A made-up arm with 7 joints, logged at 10 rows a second.
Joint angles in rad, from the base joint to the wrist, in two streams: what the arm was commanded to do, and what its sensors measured. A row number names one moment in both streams.
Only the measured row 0 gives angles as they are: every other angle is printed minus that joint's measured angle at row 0.
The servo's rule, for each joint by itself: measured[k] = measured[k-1] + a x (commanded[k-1-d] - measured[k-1]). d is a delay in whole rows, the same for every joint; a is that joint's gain. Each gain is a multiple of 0.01, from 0.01 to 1. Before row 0 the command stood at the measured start. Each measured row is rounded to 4 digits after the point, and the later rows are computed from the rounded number. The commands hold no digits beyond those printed.
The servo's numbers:
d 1
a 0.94 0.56 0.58 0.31 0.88 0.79 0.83
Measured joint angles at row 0:
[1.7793 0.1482 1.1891 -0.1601 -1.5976 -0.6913 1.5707]
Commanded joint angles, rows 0 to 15:
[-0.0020 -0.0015 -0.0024 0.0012 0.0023 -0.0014 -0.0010]
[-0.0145 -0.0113 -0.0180 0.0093 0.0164 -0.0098 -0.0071]
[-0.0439 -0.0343 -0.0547 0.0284 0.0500 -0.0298 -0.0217]
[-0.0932 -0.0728 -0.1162 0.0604 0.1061 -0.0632 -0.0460]
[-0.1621 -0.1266 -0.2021 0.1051 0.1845 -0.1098 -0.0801]
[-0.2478 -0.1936 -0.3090 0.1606 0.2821 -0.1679 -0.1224]
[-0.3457 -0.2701 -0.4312 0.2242 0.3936 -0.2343 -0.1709]
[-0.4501 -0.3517 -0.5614 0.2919 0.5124 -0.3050 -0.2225]
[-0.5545 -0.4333 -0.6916 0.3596 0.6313 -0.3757 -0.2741]
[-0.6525 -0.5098 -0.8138 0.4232 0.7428 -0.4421 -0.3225]
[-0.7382 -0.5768 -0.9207 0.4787 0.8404 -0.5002 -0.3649]
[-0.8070 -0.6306 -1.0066 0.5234 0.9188 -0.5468 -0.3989]
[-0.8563 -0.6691 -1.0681 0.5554 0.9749 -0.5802 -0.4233]
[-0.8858 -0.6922 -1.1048 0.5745 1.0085 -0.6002 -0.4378]
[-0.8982 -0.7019 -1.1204 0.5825 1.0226 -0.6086 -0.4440]
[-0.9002 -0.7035 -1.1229 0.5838 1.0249 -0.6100 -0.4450]
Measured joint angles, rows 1 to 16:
[0.0000 0.0000 0.0000 0.0000 0.0000 0.0000 0.0000]
[-0.0019 -0.0008 -0.0014 0.0004 0.0020 -0.0011 -0.0008]
[-0.0137 -0.0067 -0.0110 0.0032 0.0147 -0.0080 -0.0060]
[-0.0421 -0.0222 -0.0363 0.0110 0.0458 -0.0252 -0.0190]
[-0.0901 -0.0505 -0.0826 0.0263 0.0989 -0.0552 -0.0414]
[-0.1578 -0.0931 -0.1519 0.0507 0.1742 -0.0983 -0.0735]
[-0.2424 -0.1494 -0.2430 0.0848 0.2692 -0.1533 -0.1141]
[-0.3395 -0.2170 -0.3522 0.1280 0.3787 -0.2173 -0.1612]
[-0.4435 -0.2924 -0.4735 0.1788 0.4964 -0.2866 -0.2121]
[-0.5478 -0.3713 -0.6000 0.2348 0.6151 -0.3570 -0.2636]
[-0.6462 -0.4489 -0.7240 0.2932 0.7275 -0.4242 -0.3125]
[-0.7327 -0.5205 -0.8381 0.3507 0.8269 -0.4842 -0.3560]
[-0.8025 -0.5822 -0.9358 0.4042 0.9078 -0.5337 -0.3916]
[-0.8531 -0.6309 -1.0125 0.4511 0.9668 -0.5704 -0.4179]
[-0.8838 -0.6652 -1.0660 0.4894 1.0035 -0.5939 -0.4344]
[-0.8973 -0.6858 -1.0976 0.5183 1.0203 -0.6055 -0.4424]

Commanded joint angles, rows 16 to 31:
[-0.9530 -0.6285 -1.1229 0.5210 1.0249 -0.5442 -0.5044]
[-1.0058 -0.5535 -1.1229 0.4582 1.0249 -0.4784 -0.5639]
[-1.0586 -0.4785 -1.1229 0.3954 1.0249 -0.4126 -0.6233]
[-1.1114 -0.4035 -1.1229 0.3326 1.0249 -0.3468 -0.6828]
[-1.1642 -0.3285 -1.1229 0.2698 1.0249 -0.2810 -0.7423]
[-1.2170 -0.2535 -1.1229 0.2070 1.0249 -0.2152 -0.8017]
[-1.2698 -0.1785 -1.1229 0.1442 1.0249 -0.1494 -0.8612]
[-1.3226 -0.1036 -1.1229 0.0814 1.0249 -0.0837 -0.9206]
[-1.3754 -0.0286 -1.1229 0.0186 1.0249 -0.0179 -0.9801]
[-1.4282 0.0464 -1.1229 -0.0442 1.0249 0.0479 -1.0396]
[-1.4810 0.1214 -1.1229 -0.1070 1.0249 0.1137 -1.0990]
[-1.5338 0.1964 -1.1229 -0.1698 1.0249 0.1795 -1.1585]
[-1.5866 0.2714 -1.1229 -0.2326 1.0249 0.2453 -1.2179]
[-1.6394 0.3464 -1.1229 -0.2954 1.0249 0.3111 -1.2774]
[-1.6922 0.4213 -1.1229 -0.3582 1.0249 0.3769 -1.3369]
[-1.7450 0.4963 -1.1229 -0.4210 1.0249 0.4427 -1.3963]
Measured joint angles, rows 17 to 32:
[-0.9000 -0.6957 -1.1123 0.5386 1.0243 -0.6091 -0.4446]
[-0.9498 -0.6581 -1.1184 0.5331 1.0248 -0.5578 -0.4942]
[-1.0024 -0.5995 -1.1210 0.5099 1.0249 -0.4951 -0.5521]
[-1.0552 -0.5317 -1.1221 0.4744 1.0249 -0.4299 -0.6112]
[-1.1080 -0.4599 -1.1226 0.4304 1.0249 -0.3643 -0.6706]
[-1.1608 -0.3863 -1.1228 0.3806 1.0249 -0.2985 -0.7301]
[-1.2136 -0.3119 -1.1229 0.3268 1.0249 -0.2327 -0.7895]
[-1.2664 -0.2372 -1.1229 0.2702 1.0249 -0.1669 -0.8490]
[-1.3192 -0.1624 -1.1229 0.2117 1.0249 -0.1012 -0.9084]
[-1.3720 -0.0875 -1.1229 0.1518 1.0249 -0.0354 -0.9679]
[-1.4248 -0.0125 -1.1229 0.0910 1.0249 0.0304 -1.0274]
[-1.4776 0.0625 -1.1229 0.0296 1.0249 0.0962 -1.0868]
[-1.5304 0.1375 -1.1229 -0.0322 1.0249 0.1620 -1.1463]
[-1.5832 0.2125 -1.1229 -0.0943 1.0249 0.2278 -1.2057]
[-1.6360 0.2875 -1.1229 -0.1566 1.0249 0.2936 -1.2652]
[-1.6888 0.3624 -1.1229 -0.2191 1.0249 0.3594 -1.3247]

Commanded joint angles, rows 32 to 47:
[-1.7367 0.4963 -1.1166 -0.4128 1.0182 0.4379 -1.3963]
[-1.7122 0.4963 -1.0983 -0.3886 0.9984 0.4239 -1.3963]
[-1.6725 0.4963 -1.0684 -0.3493 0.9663 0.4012 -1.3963]
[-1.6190 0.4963 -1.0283 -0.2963 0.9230 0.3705 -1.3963]
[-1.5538 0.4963 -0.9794 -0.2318 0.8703 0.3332 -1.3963]
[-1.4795 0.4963 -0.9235 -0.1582 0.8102 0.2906 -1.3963]
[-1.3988 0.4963 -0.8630 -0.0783 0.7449 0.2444 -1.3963]
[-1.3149 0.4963 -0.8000 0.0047 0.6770 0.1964 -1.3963]
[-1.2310 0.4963 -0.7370 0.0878 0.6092 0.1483 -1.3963]
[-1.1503 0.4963 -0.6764 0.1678 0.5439 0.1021 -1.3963]
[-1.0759 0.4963 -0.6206 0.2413 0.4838 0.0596 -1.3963]
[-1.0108 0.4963 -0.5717 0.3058 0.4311 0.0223 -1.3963]
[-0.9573 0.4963 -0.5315 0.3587 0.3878 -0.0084 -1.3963]
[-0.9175 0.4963 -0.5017 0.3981 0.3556 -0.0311 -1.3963]
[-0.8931 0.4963 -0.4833 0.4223 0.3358 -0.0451 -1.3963]
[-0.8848 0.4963 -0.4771 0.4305 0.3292 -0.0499 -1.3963]
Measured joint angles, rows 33 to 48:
[-1.7416 0.4374 -1.1229 -0.2817 1.0249 0.4252 -1.3841]
[-1.7370 0.4704 -1.1192 -0.3223 1.0190 0.4352 -1.3942]
[-1.7137 0.4849 -1.1071 -0.3429 1.0009 0.4263 -1.3959]
[-1.6750 0.4913 -1.0847 -0.3449 0.9705 0.4065 -1.3962]
[-1.6224 0.4941 -1.0520 -0.3298 0.9287 0.3781 -1.3963]
[-1.5579 0.4953 -1.0099 -0.2994 0.8773 0.3426 -1.3963]
[-1.4842 0.4959 -0.9598 -0.2556 0.8183 0.3015 -1.3963]
[-1.4039 0.4961 -0.9037 -0.2006 0.7537 0.2564 -1.3963]
[-1.3202 0.4962 -0.8436 -0.1370 0.6862 0.2090 -1.3963]
[-1.2364 0.4963 -0.7818 -0.0673 0.6184 0.1610 -1.3963]
[-1.1555 0.4963 -0.7207 0.0056 0.5528 0.1145 -1.3963]
[-1.0807 0.4963 -0.6626 0.0787 0.4921 0.0711 -1.3963]
[-1.0150 0.4963 -0.6099 0.1491 0.4384 0.0325 -1.3963]
[-0.9608 0.4963 -0.5644 0.2141 0.3939 0.0002 -1.3963]
[-0.9201 0.4963 -0.5280 0.2711 0.3602 -0.0245 -1.3963]
[-0.8947 0.4963 -0.5021 0.3180 0.3387 -0.0408 -1.3963]

